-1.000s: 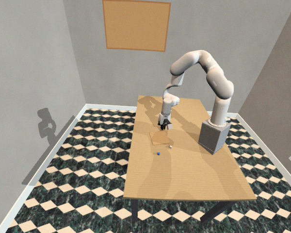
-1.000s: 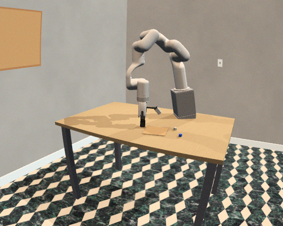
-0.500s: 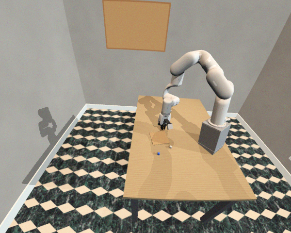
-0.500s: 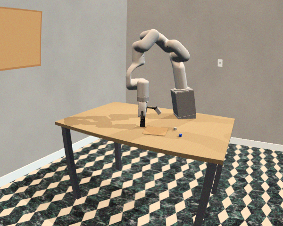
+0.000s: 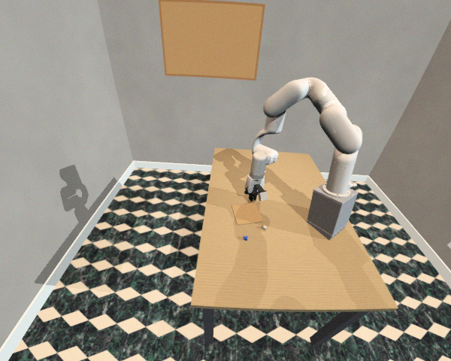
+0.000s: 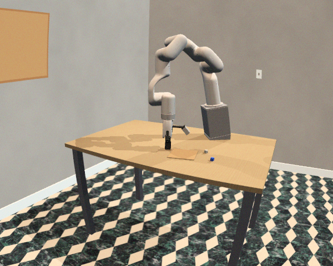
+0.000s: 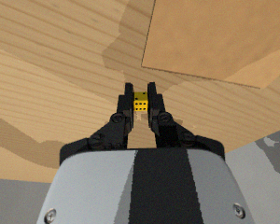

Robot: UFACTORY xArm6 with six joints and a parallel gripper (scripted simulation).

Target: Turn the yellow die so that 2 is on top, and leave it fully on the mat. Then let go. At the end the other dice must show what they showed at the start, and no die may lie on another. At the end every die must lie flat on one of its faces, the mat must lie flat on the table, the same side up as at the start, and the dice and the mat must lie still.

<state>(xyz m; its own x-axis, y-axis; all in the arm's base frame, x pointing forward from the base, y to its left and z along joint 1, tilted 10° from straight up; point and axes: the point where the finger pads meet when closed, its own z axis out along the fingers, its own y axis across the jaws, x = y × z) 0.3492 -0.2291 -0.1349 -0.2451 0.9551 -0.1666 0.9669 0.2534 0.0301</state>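
Right now my hand is 110 mm to the right of the tan mat, 60 mm short of it and 20 mm above it. The rest, counted from my hand: yellow die 10 mm to the right, 10 mm below; white die 220 mm to the left, 10 mm below, 10 mm behind; blue die 270 mm to the left, 100 mm ahead, 10 mm below.
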